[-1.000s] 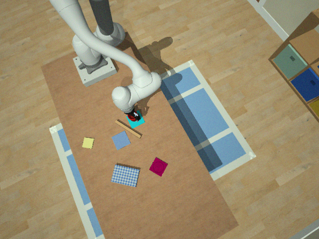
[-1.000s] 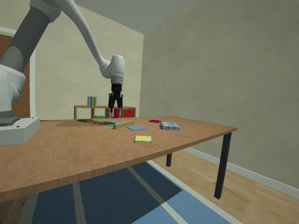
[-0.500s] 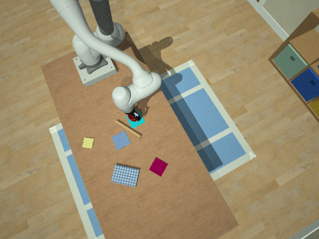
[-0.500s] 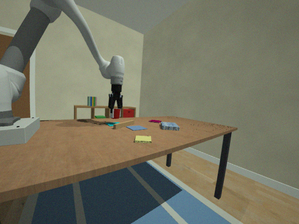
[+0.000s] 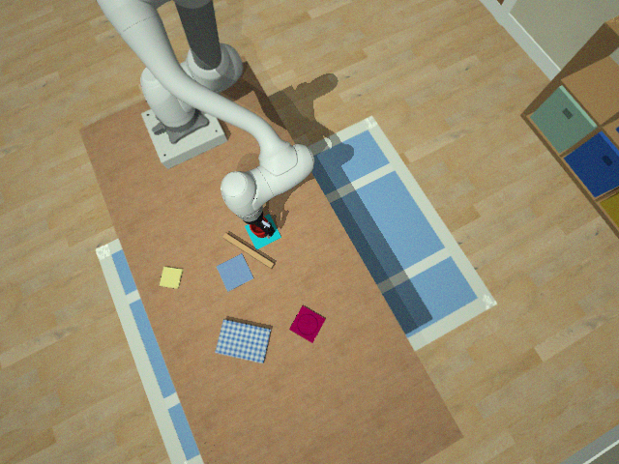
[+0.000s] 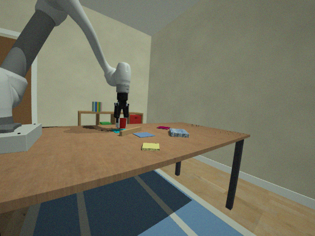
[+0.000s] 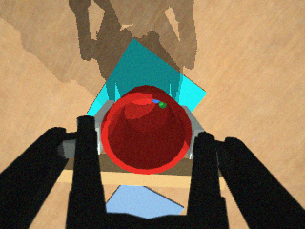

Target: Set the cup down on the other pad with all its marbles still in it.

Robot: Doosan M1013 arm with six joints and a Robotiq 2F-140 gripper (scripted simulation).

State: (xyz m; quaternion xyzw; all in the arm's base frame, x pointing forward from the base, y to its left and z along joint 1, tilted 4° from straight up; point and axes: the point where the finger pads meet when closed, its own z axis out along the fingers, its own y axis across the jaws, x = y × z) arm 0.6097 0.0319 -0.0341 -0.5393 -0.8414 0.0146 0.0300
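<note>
Right now the cyan pad is 70 mm below my hand. The rest, counted from my hand: blue marble: 30 mm below, 20 mm to the left; red marble: 30 mm below, 20 mm to the left, 10 mm behind; red cup: 20 mm below.
</note>
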